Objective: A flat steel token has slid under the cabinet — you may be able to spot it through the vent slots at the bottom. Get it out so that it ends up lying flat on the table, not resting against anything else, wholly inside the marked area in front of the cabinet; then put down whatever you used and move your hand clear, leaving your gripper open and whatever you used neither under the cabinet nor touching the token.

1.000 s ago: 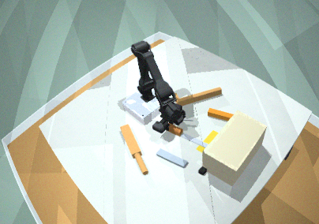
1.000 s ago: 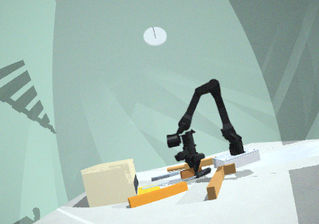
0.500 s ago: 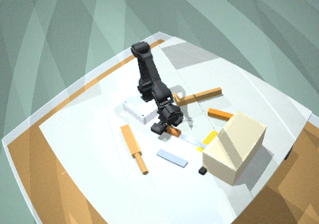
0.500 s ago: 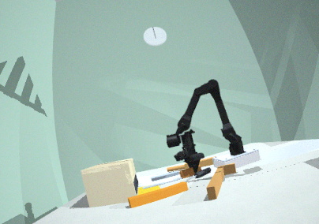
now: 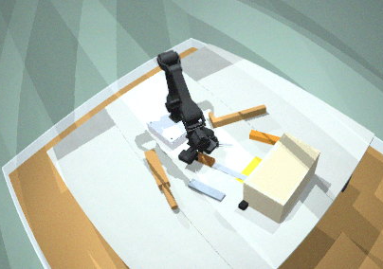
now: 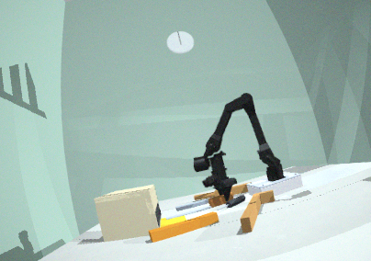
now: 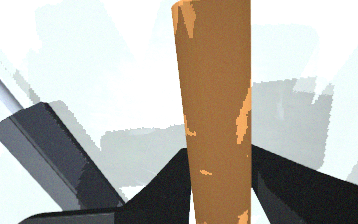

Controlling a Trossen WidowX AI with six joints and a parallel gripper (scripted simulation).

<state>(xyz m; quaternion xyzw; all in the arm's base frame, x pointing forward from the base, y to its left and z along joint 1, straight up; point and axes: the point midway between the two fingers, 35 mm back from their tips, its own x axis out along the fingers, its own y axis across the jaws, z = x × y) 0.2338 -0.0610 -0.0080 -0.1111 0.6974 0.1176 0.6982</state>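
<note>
The grey flat bar is 160 mm ahead of my gripper tip and 80 mm to the right of it. Round my gripper tip: orange paddle: 200 mm to the right, 10 mm ahead, 10 mm above; orange bar: 300 mm to the left, 160 mm ahead, 10 mm above.
</note>
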